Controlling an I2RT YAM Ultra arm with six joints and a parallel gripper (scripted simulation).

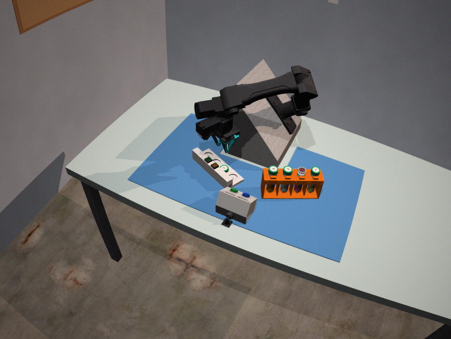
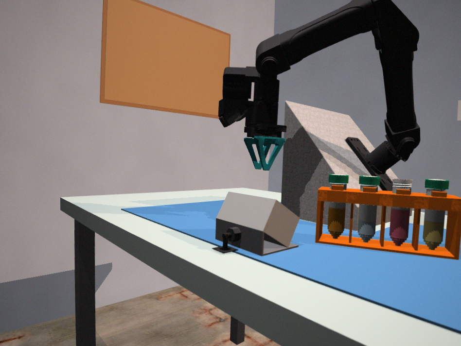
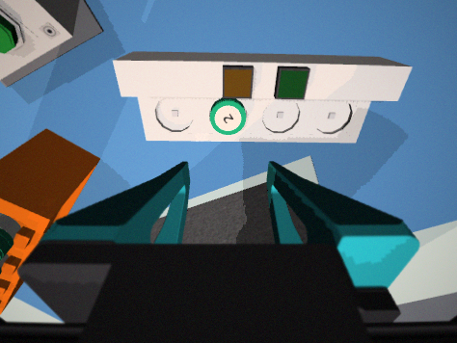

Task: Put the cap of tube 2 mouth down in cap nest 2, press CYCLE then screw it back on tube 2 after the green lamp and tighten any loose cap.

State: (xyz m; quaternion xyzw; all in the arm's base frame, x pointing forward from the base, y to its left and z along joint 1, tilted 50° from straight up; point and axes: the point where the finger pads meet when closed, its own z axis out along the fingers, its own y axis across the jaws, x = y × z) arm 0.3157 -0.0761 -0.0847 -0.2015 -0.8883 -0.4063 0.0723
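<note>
Right now the key desk is 14 cm ahead of my hand, 13 cm to the left of it and 7 cm below it. Also, from my hand: cap 3: 25 cm to the left, 1 cm below, 1 cm behind; then cap 4: 20 cm to the left, 1 cm below, 1 cm ahead; then cap 2: 11 cm below, 1 cm behind.
</note>
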